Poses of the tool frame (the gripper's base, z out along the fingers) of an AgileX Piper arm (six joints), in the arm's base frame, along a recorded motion.
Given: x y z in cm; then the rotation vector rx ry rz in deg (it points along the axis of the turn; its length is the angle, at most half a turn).
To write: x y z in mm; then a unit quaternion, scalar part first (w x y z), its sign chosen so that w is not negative. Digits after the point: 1 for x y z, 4 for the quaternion.
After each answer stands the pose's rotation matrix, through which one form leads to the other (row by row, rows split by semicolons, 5 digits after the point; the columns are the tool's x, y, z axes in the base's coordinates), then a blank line. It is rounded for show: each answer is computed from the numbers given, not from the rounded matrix.
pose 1, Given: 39.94, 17.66, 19.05, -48.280, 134.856, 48.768
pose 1, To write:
399.4, 176.6, 190.5, 0.2477, -0.3091, 0.8635, 0.3123
-0.68613 -0.68856 0.23478; -0.37912 0.61388 0.69240; -0.62088 0.38607 -0.68225

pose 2, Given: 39.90, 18.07, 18.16, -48.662, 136.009, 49.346
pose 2, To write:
399.0, 180.7, 181.6, 0.2364, -0.3097, 0.8657, 0.3141
-0.69632 -0.68484 0.21479; -0.38779 0.61079 0.69032; -0.60396 0.39739 -0.69088

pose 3, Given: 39.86, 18.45, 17.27, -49.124, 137.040, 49.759
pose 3, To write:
398.6, 184.5, 172.7, 0.2262, -0.3110, 0.8677, 0.3150
-0.70415 -0.68228 0.19664; -0.39717 0.60802 0.68743; -0.58858 0.40596 -0.69912

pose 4, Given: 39.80, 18.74, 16.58, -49.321, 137.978, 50.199
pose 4, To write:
398.0, 187.4, 165.8, 0.2174, -0.3108, 0.8695, 0.3163
-0.71227 -0.67806 0.18140; -0.40298 0.60664 0.68527; -0.57470 0.41500 -0.70533

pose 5, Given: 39.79, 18.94, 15.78, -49.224, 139.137, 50.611
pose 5, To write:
397.9, 189.4, 157.8, 0.2077, -0.3086, 0.8723, 0.3173
-0.72324 -0.67022 0.16652; -0.40660 0.60816 0.68178; -0.55821 0.42538 -0.71235

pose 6, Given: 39.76, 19.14, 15.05, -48.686, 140.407, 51.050
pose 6, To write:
397.6, 191.4, 150.5, 0.1982, -0.3037, 0.8758, 0.3184
-0.73695 -0.65821 0.15383; -0.40571 0.61274 0.67820; -0.54066 0.43739 -0.71860

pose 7, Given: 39.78, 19.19, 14.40, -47.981, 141.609, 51.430
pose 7, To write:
397.8, 191.9, 144.0, 0.1898, -0.2979, 0.8793, 0.3194
-0.75040 -0.64521 0.14354; -0.40273 0.61849 0.67475; -0.52413 0.44852 -0.72396

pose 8, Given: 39.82, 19.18, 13.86, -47.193, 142.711, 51.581
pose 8, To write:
398.2, 191.8, 138.6, 0.1830, -0.2920, 0.8829, 0.3191
-0.76258 -0.63228 0.13673; -0.39875 0.62587 0.67028; -0.50939 0.45662 -0.72940

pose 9, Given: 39.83, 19.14, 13.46, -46.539, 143.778, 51.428
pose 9, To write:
398.3, 191.4, 134.6, 0.1768, -0.2869, 0.8865, 0.3171
-0.77281 -0.62087 0.13148; -0.39662 0.63424 0.66365; -0.49543 0.46073 -0.73640

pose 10, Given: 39.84, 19.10, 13.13, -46.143, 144.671, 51.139
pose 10, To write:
398.4, 191.0, 131.3, 0.1717, -0.2837, 0.8895, 0.3144
-0.78009 -0.61265 0.12697; -0.39675 0.64131 0.65675; -0.48378 0.46194 -0.74335

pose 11, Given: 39.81, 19.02, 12.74, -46.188, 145.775, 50.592
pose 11, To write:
398.1, 190.2, 127.4, 0.1645, -0.2829, 0.8927, 0.3098
-0.78590 -0.60693 0.11835; -0.40312 0.64800 0.64621; -0.46889 0.46014 -0.75393

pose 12, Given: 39.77, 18.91, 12.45, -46.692, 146.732, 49.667
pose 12, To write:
397.7, 189.1, 124.5, 0.1582, -0.2850, 0.8955, 0.3031
-0.78754 -0.60626 0.11061; -0.41443 0.65385 0.63303; -0.45610 0.45270 -0.76619

